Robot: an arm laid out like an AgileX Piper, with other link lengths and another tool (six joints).
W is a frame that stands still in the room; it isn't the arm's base.
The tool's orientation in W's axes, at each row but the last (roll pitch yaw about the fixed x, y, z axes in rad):
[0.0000, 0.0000, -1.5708]
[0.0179, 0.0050, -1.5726]
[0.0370, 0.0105, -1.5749]
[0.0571, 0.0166, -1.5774]
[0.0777, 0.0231, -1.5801]
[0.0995, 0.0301, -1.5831]
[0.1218, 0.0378, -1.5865]
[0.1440, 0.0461, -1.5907]
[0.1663, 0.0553, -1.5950]
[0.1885, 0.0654, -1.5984]
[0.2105, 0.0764, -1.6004]
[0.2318, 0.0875, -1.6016]
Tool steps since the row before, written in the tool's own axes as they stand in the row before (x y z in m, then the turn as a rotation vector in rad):
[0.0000, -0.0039, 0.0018, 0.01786, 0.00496, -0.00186]
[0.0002, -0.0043, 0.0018, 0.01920, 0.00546, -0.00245]
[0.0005, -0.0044, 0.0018, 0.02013, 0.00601, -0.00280]
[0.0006, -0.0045, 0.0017, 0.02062, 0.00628, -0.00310]
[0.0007, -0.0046, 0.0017, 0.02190, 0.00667, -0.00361]
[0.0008, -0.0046, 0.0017, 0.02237, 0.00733, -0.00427]
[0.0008, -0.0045, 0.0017, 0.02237, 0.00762, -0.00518]
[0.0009, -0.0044, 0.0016, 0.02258, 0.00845, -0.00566]
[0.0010, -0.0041, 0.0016, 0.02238, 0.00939, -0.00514]
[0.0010, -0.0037, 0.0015, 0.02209, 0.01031, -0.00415]
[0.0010, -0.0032, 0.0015, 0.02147, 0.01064, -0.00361]
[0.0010, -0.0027, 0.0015, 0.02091, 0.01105, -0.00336]
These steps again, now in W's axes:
[-0.0039, 0.0000, 0.0018, 0.00496, -0.01786, -0.00186]
[-0.0043, -0.0002, 0.0017, 0.00547, -0.01920, -0.00245]
[-0.0045, -0.0005, 0.0016, 0.00603, -0.02013, -0.00279]
[-0.0046, -0.0006, 0.0014, 0.00631, -0.02061, -0.00308]
[-0.0047, -0.0007, 0.0013, 0.00673, -0.02189, -0.00359]
[-0.0048, -0.0008, 0.0012, 0.00744, -0.02235, -0.00419]
[-0.0047, -0.0008, 0.0011, 0.00784, -0.02232, -0.00506]
[-0.0046, -0.0009, 0.0009, 0.00873, -0.02253, -0.00542]
[-0.0043, -0.0009, 0.0008, 0.00957, -0.02239, -0.00475]
[-0.0039, -0.0009, 0.0007, 0.01030, -0.02220, -0.00358]
[-0.0035, -0.0010, 0.0007, 0.01052, -0.02163, -0.00294]
[-0.0030, -0.0010, 0.0007, 0.01088, -0.02111, -0.00256]

